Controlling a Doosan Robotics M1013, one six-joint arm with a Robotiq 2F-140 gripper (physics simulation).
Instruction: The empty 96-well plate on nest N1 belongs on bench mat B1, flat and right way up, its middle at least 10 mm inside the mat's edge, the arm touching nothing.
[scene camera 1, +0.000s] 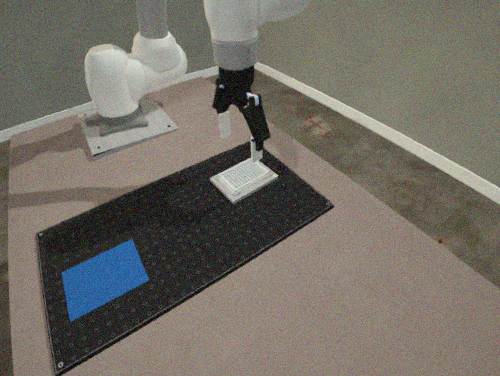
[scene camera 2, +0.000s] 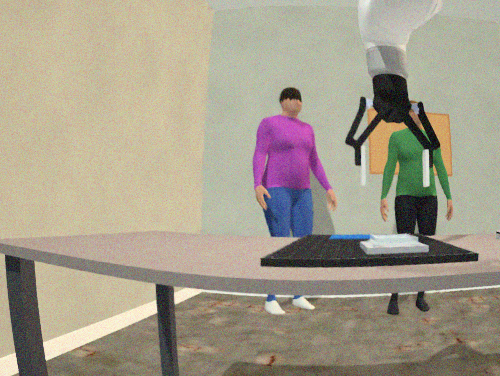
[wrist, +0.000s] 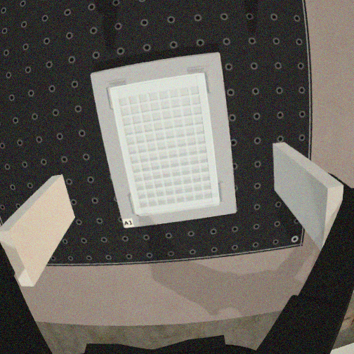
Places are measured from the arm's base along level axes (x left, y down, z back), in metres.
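Pixels of known places: gripper, between the fingertips: (scene camera 1: 240, 146) (scene camera 2: 395, 185); arm's base, origin of its link: (scene camera 1: 121, 119).
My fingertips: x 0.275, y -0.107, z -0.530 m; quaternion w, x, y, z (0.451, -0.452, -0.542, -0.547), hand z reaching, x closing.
For each thing: its top centre in the pictures, then the offset to it from my fingertips. Level surfaces: height alone.
- white 96-well plate, centre of its top: (scene camera 2: 393, 235) (scene camera 1: 243, 173) dx +0.005, dy +0.093, dz -0.002 m
- pale grey nest N1, centre of its top: (scene camera 2: 392, 241) (scene camera 1: 244, 176) dx +0.005, dy +0.104, dz -0.002 m
- blue bench mat B1, height of its surface: dy +0.117 m
- table, height of its surface: dy +0.132 m
The white 96-well plate (scene camera 1: 244, 173) (scene camera 2: 395, 239) (wrist: 165, 145) sits flat, wells up, on the pale grey nest N1 (scene camera 1: 256, 186) (scene camera 2: 395, 249) (wrist: 224, 150), whose A1 tag shows in the wrist view. My gripper (scene camera 1: 241, 146) (scene camera 2: 395, 183) (wrist: 168, 182) is wide open and empty. Its pale fingertips hang well above the plate, and in the wrist view they stand to the left and right of the nest. The blue bench mat B1 (scene camera 1: 105, 280) (scene camera 2: 349, 237) lies flat at the far end of the board; it does not show in the wrist view.
A black perforated board (scene camera 1: 190, 240) (scene camera 2: 300, 259) (wrist: 45, 125) bears the nest and mat on the table (scene camera 1: 325, 300) (scene camera 2: 150, 250). The arm's base plate (scene camera 1: 160, 125) is behind the board. Two standing people (scene camera 2: 287, 150) (scene camera 2: 416, 185) are beyond the table.
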